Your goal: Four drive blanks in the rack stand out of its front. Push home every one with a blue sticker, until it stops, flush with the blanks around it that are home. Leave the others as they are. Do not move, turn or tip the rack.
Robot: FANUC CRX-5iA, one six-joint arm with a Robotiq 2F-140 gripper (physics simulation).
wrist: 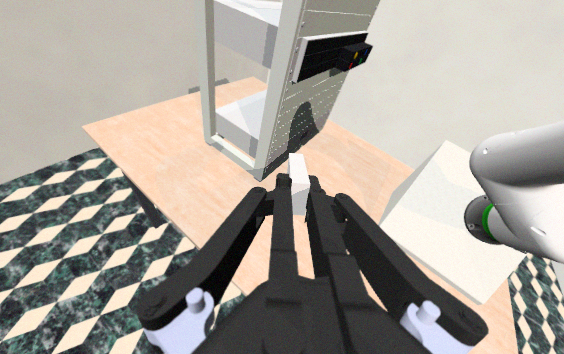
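Note:
The rack stands upright on the table, seen at an angle in the wrist view, top centre. A black drive bay with a pale edge crosses its front. At the bay's right end a dark group of drive blanks stands out, with small stickers: a yellow sticker, a blue sticker, a red sticker and a green sticker. The gaps between these blanks are too small to make out. My gripper is shut, with a white tip piece at its fingertips. In the view it appears below the rack's lower front corner, apart from the blanks.
The wooden table carries the rack. A large cream block stands at the right, with a white robot arm part above it. A chequered floor shows at the left. A dark rounded shadow falls on the rack's lower front.

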